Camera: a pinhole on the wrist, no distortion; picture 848 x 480 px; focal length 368.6 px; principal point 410.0 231.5 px. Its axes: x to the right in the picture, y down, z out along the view. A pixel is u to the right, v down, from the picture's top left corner.
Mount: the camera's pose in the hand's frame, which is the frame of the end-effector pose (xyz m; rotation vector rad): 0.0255 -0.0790 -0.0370 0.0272 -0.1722 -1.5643
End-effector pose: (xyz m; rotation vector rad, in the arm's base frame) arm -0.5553 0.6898 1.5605 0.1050 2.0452 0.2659
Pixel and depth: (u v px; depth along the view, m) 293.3 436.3 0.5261
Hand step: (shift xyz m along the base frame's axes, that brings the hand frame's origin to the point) 0.3217 0.2528 -0.4098
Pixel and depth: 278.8 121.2 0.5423
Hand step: 0.4953 0.1847 0.0060
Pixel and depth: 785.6 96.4 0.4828
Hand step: 0.5286 -0.4848 -0.1474
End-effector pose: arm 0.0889 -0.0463 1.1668 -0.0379 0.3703 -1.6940
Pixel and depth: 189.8 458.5 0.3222
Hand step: 0.1764 -0.2560 0.2013
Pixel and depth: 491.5 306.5 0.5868
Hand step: -0.0240 -0.1761 0.5667
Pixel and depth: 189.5 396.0 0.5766
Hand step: 0.3980 -0.3552 0.3815
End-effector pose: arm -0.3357 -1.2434 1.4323 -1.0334 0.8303 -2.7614
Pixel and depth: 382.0 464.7 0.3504
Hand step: 0.0576 -0.1898 0.3368
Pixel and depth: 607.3 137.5 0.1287
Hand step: 0.0914 0.0790 0.1140
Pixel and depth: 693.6 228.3 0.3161
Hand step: 0.2334 0.1158 0.3259
